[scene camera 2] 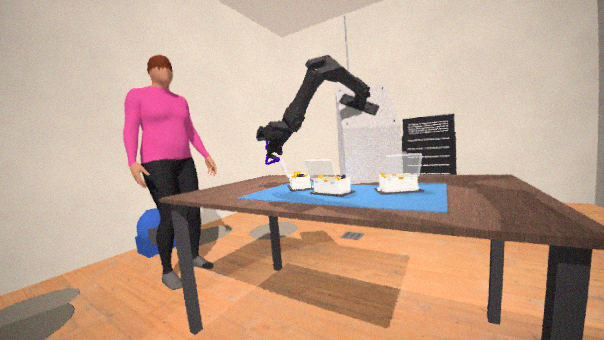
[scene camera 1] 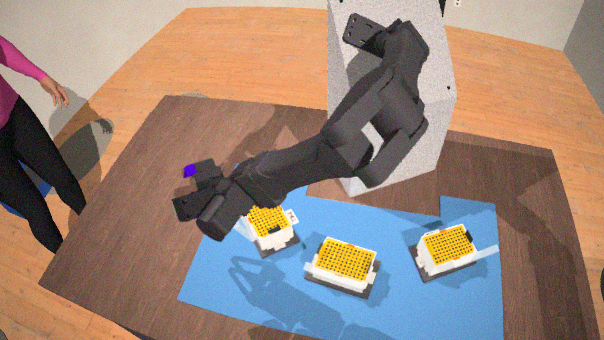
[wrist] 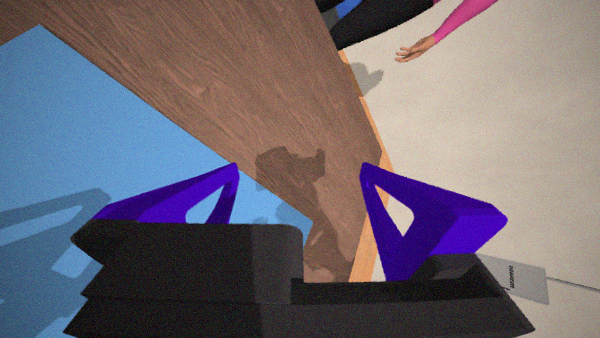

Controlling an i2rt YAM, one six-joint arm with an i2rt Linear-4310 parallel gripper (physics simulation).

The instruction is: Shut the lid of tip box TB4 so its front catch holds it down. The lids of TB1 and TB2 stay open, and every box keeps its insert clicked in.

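Pixels of known places: gripper, fingertip midpoint: [scene camera 2: 266, 156] [wrist: 299, 169]; arm's base at its link origin: [scene camera 2: 358, 104] [scene camera 1: 385, 44].
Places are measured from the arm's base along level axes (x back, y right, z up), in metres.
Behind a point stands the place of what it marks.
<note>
Tip box TB4 [scene camera 1: 269, 222] [scene camera 2: 300, 182] {x -0.356, y 0.102, z -0.359 m} stands at the mat's left, its yellow insert seated and partly behind the arm in scene camera 1. Its clear lid [scene camera 1: 244, 228] {x -0.408, y 0.138, z -0.269 m} [scene camera 2: 286, 170] {x -0.406, y 0.136, z -0.298 m} is open, leaning up and outward to the left. The middle box [scene camera 1: 345, 259] [scene camera 2: 332, 185] {x -0.382, y -0.109, z -0.354 m} and the right box [scene camera 1: 449, 245] [scene camera 2: 399, 183] {x -0.236, y -0.308, z -0.358 m} have yellow inserts seated and open lids; I cannot read which is TB1 or TB2. My gripper [scene camera 1: 185, 190] {x -0.416, y 0.271, z -0.232 m} [scene camera 2: 269, 153] {x -0.416, y 0.271, z -0.232 m} [wrist: 299, 169] {x -0.416, y 0.271, z -0.232 m} is open and empty, in the air left of TB4, higher than its lid. TB4 does not show in the wrist view.
The boxes stand on a blue mat [scene camera 1: 410, 300] {x -0.347, y -0.249, z -0.394 m} [scene camera 2: 430, 200] {x -0.299, y -0.437, z -0.394 m} [wrist: 75, 100] {x -0.549, y 0.212, z -0.394 m} on a brown wooden table [scene camera 1: 115, 220] {x -0.533, y 0.562, z -0.397 m} [scene camera 2: 500, 200] {x -0.201, y -0.605, z -0.397 m} [wrist: 225, 90] {x -0.496, y 0.355, z -0.398 m}. The arm's pale pedestal [scene camera 1: 440, 120] {x 0.046, y -0.158, z -0.193 m} [scene camera 2: 367, 140] {x -0.051, y -0.070, z -0.188 m} rises behind. A person [scene camera 1: 30, 165] [scene camera 2: 160, 125] [wrist: 390, 20] stands beyond the table's left side.
</note>
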